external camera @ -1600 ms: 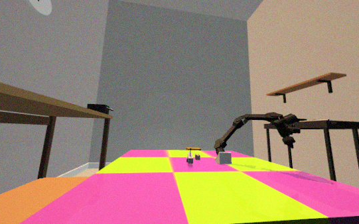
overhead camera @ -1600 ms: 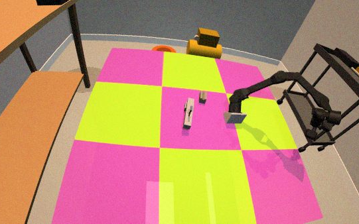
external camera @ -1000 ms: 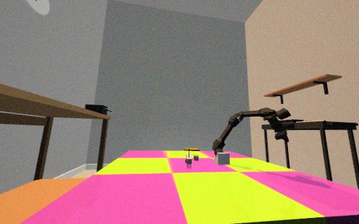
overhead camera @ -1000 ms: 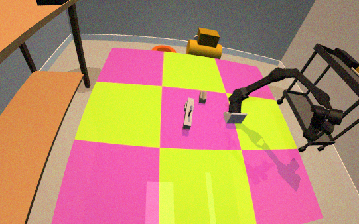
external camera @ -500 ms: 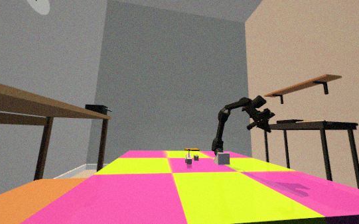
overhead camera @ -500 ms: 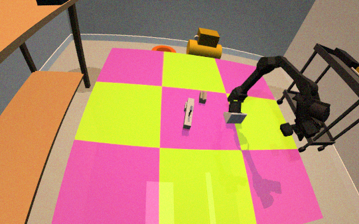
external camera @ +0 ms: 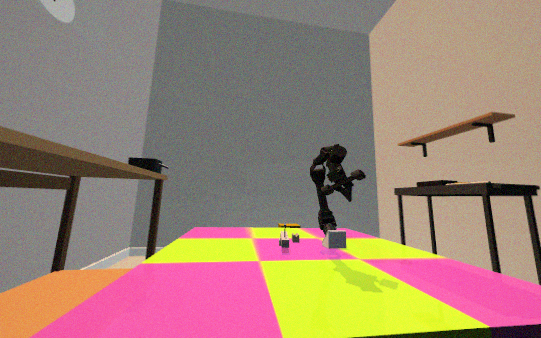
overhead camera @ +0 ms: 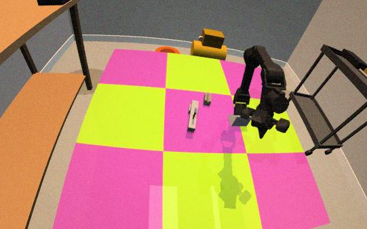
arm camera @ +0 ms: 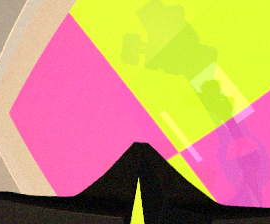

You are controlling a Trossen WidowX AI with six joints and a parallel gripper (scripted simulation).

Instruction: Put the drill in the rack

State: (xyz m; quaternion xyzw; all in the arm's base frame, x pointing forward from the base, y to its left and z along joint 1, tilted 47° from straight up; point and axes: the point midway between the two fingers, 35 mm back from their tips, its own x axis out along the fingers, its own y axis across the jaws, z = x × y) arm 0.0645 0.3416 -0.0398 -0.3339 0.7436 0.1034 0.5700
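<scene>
The key is 23 cm to the right of my gripper tip, 21 cm ahead of it and 16 cm below it. The rest, counted from my gripper tip: rack: 42 cm to the right, 22 cm below, 10 cm ahead; drill: 29 cm to the right, 20 cm below, 20 cm ahead.
</scene>
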